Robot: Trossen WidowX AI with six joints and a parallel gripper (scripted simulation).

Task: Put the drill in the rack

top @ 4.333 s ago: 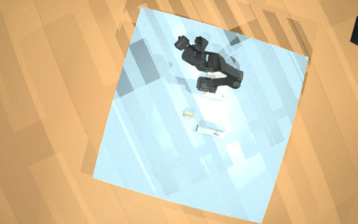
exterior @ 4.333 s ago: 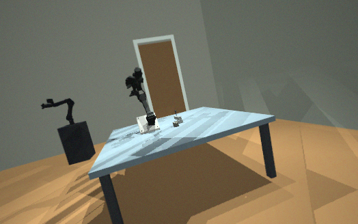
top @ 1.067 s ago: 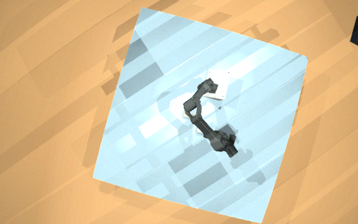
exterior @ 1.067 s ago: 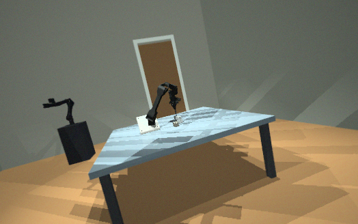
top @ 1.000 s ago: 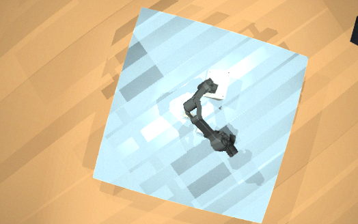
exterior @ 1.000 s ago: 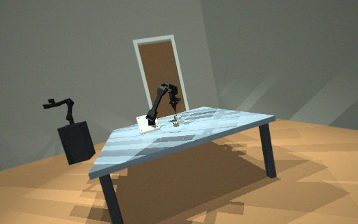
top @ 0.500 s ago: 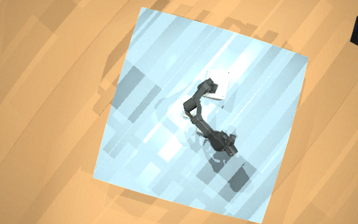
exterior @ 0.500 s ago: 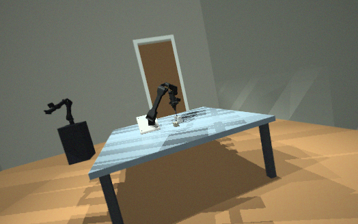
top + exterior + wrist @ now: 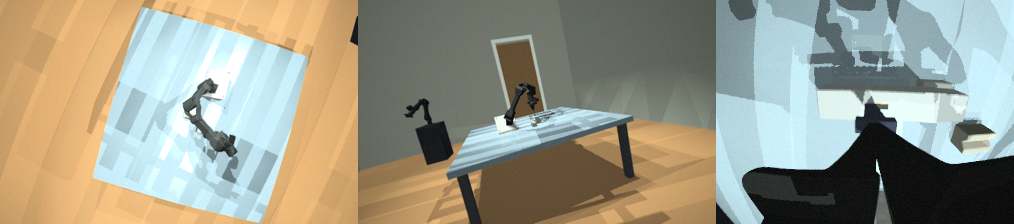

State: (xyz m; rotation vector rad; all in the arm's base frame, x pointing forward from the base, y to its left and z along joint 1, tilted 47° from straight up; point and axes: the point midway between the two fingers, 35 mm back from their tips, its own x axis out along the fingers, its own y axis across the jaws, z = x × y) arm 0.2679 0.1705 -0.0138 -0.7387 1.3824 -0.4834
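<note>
Right now the dark stub is 30 mm below my gripper tip. The rest, counted from my gripper tip: pale grey holder block: 90 mm below, 40 mm to the right; then drill: 80 mm below, 60 mm to the right.
</note>
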